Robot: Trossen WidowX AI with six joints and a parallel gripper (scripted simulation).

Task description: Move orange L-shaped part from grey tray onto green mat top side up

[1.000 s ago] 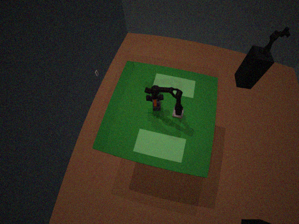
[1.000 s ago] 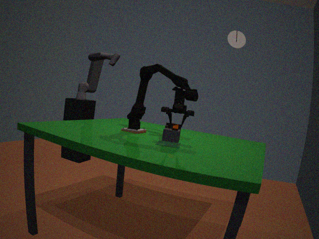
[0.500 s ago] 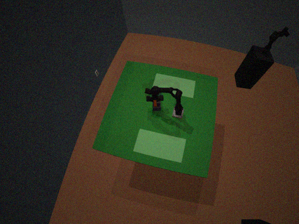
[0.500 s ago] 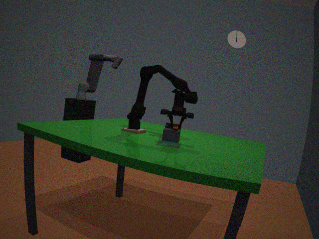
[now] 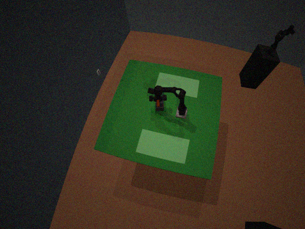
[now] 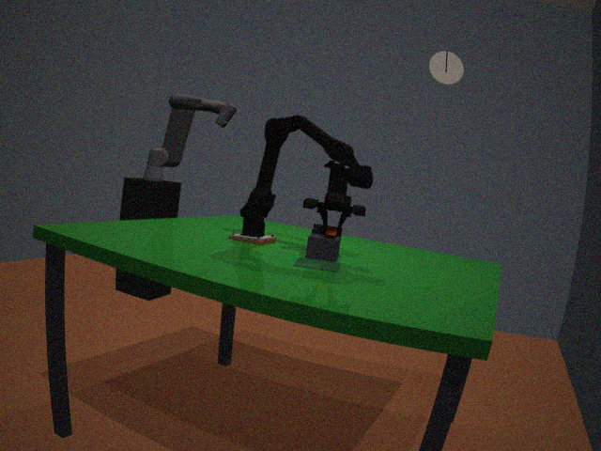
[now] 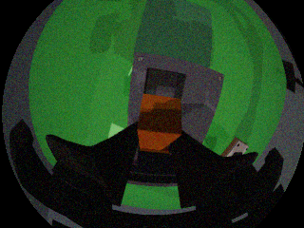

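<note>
My gripper tip is now 150 mm to the left of the green mat, 80 mm above it and 10 mm short of it. The rest, counted from my gripper tip: orange L-shaped part: 30 mm to the left, 30 mm below, 20 mm behind.
</note>
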